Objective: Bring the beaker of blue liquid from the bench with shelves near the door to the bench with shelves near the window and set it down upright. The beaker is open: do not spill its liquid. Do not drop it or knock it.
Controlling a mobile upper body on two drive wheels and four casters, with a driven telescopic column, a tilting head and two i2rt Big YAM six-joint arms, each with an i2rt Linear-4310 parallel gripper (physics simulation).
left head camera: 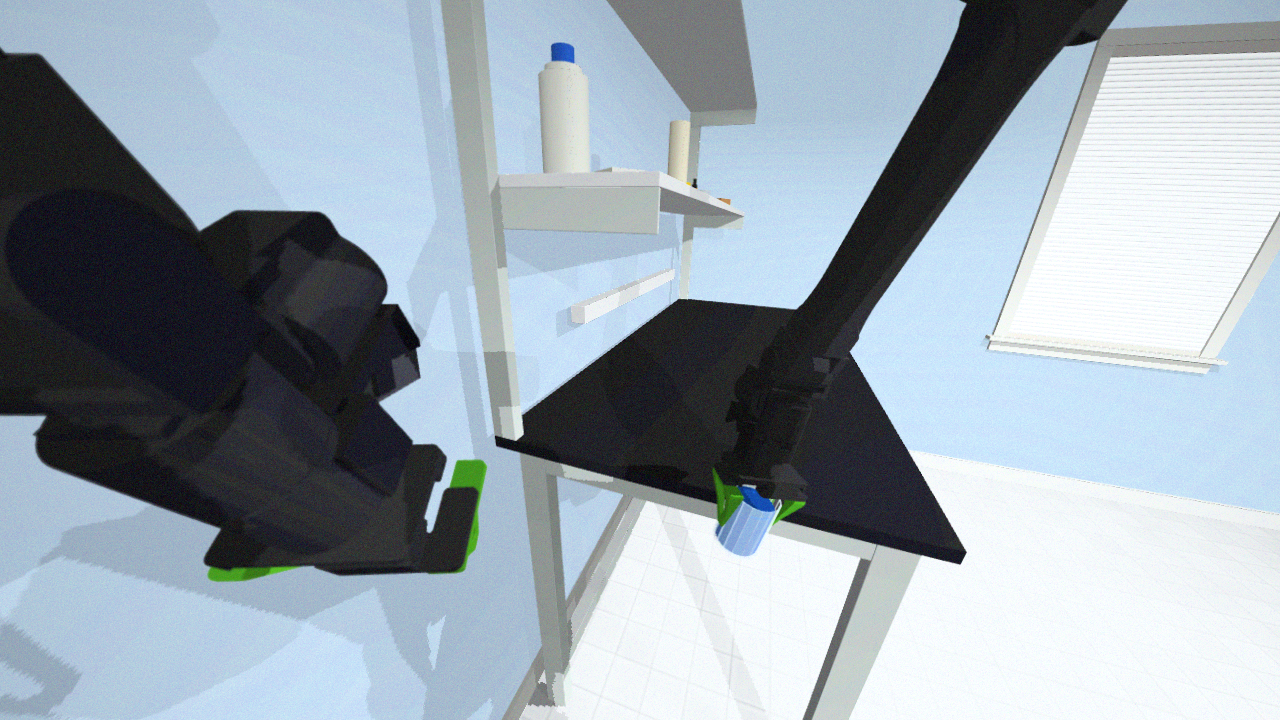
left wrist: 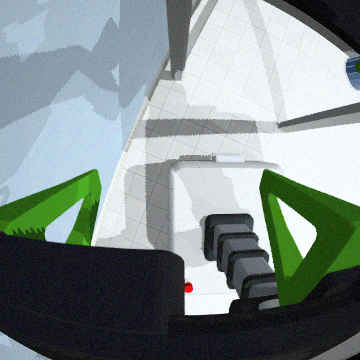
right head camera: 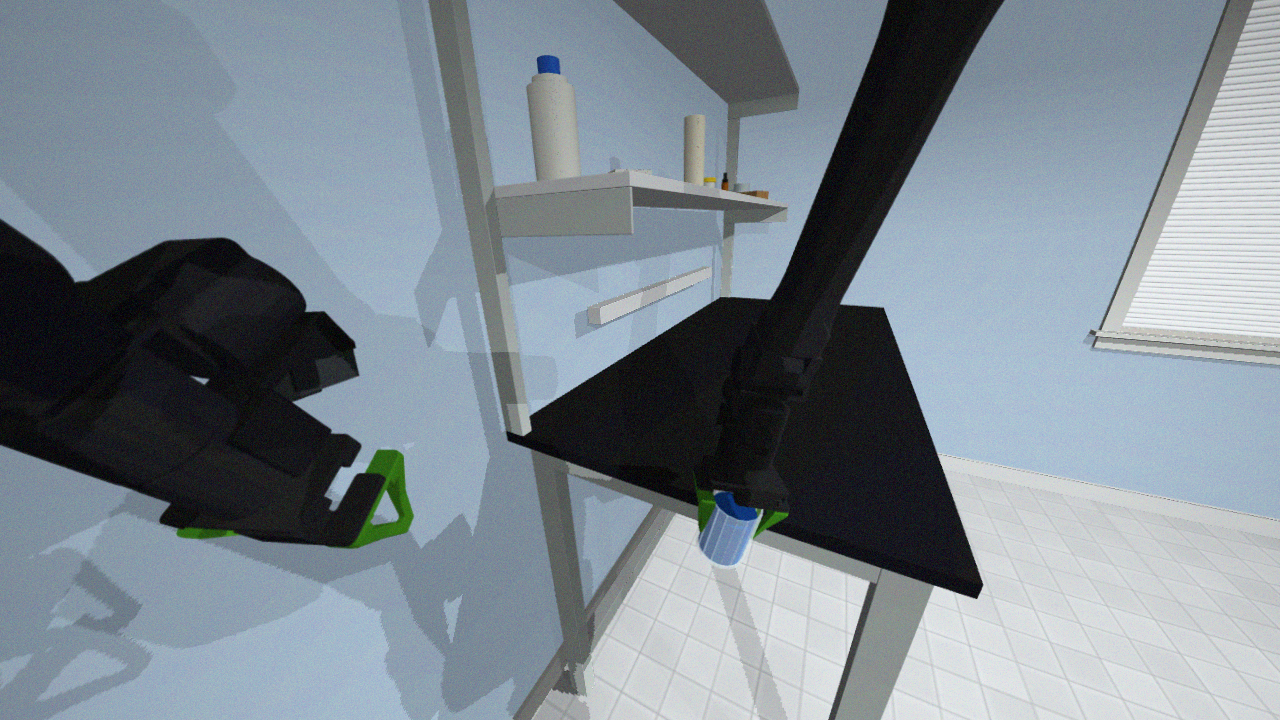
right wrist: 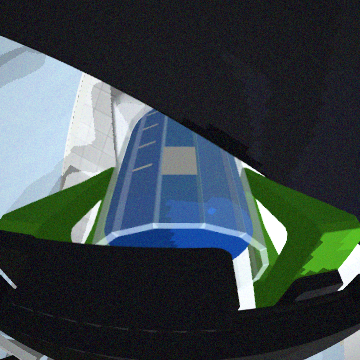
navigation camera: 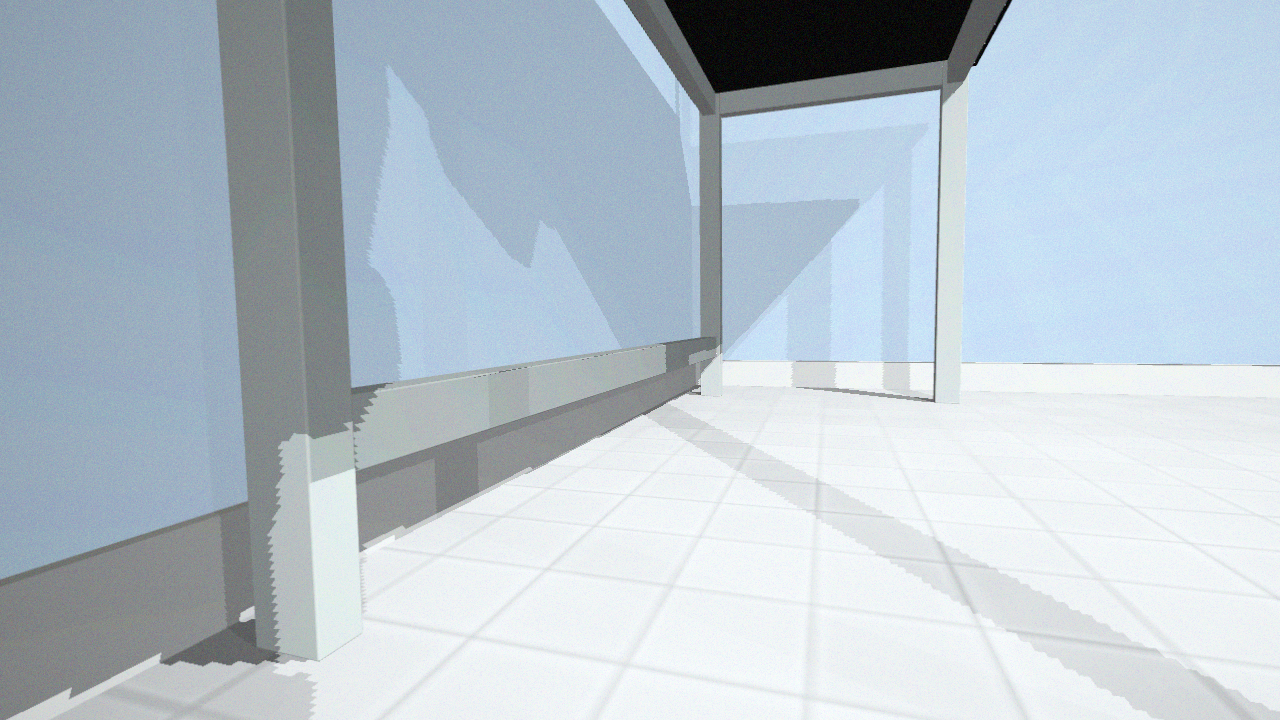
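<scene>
The open beaker of blue liquid [left head camera: 741, 532] [right head camera: 724, 539] [right wrist: 180, 200] hangs in the air in front of the near edge of the black-topped bench [left head camera: 895, 501] [right head camera: 913, 510], which has shelves and stands near the window [left head camera: 1136, 205] [right head camera: 1199, 232]. It looks close to upright, leaning a little in the head views. My right gripper [left head camera: 749, 519] [right head camera: 732, 526] [right wrist: 178, 176] is shut on the beaker, one green finger on each side. Part of the beaker also shows at the left wrist view's right edge. My left gripper [left head camera: 344, 544] [right head camera: 299, 535] [left wrist: 180, 178] is open and empty, left of the bench beside the wall.
A shelf [left head camera: 577, 207] [right head camera: 563, 213] above the bench holds a white bottle [left head camera: 563, 116] [right head camera: 554, 129] and a beige cylinder [left head camera: 678, 147] [right head camera: 693, 147]. A shelf post [left head camera: 487, 268] [right head camera: 487, 250] rises at the near left corner. A near bench leg [navigation camera: 322, 268] stands by the wall.
</scene>
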